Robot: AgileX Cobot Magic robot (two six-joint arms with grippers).
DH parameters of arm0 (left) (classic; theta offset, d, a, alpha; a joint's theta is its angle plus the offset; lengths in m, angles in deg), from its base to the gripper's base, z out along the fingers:
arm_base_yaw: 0 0.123 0 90
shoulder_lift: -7.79 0 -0.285 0
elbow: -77.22 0 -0.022 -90
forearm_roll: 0 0.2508 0 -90
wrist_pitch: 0 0 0.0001 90
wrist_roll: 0 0.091 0 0
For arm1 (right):
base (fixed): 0 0 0 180
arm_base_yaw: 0 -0.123 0 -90
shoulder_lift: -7.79 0 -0.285 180
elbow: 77.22 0 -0.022 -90
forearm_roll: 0 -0.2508 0 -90
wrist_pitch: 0 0 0.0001 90
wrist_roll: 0 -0.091 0 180
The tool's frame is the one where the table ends.
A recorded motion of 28 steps. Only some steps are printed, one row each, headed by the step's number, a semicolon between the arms.
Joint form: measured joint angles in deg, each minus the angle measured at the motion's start. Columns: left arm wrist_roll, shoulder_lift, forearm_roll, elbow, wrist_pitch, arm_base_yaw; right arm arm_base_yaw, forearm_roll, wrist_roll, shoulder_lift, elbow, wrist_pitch.
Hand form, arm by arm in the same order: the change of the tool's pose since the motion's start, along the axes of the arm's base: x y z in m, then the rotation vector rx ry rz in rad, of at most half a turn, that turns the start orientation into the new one. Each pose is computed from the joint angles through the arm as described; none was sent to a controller.
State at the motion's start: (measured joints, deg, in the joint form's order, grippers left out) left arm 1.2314 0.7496 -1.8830 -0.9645 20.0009 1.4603; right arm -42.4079 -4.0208 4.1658 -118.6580 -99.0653 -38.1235
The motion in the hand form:
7: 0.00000 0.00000 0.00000 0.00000 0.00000 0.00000; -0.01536 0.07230 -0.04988 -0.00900 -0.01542 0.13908
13: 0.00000 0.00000 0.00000 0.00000 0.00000 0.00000; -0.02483 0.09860 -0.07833 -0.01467 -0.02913 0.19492
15: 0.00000 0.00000 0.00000 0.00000 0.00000 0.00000; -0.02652 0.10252 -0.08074 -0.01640 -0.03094 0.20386
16: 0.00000 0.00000 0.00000 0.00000 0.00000 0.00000; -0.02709 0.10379 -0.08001 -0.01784 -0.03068 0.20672
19: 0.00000 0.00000 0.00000 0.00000 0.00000 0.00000; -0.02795 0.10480 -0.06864 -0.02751 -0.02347 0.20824
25: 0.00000 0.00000 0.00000 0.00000 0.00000 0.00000; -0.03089 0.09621 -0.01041 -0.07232 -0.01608 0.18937
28: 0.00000 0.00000 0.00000 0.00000 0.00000 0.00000; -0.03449 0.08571 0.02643 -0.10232 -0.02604 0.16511
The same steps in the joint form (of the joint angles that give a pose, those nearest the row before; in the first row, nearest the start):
7: 0.00 0.00 0.00 0.00 0.00 0.00; -7.17 0.28 1.12 -11.88 -9.50 2.58
13: 0.00 0.00 0.00 0.00 0.00 0.00; -9.86 0.63 1.80 -17.08 -12.68 4.85
15: 0.00 0.00 0.00 0.00 0.00 0.00; -10.27 0.74 1.88 -17.77 -13.46 4.75
16: 0.00 0.00 0.00 0.00 0.00 0.00; -10.40 0.81 1.86 -17.91 -13.94 4.35
19: 0.00 0.00 0.00 0.00 0.00 0.00; -10.56 1.23 1.40 -17.52 -15.98 1.23
25: 0.00 0.00 0.00 0.00 0.00 0.00; -10.57 4.22 -1.02 -14.04 -23.16 -11.54
28: 0.00 0.00 0.00 0.00 0.00 0.00; -10.56 6.71 -2.57 -11.56 -27.11 -18.85

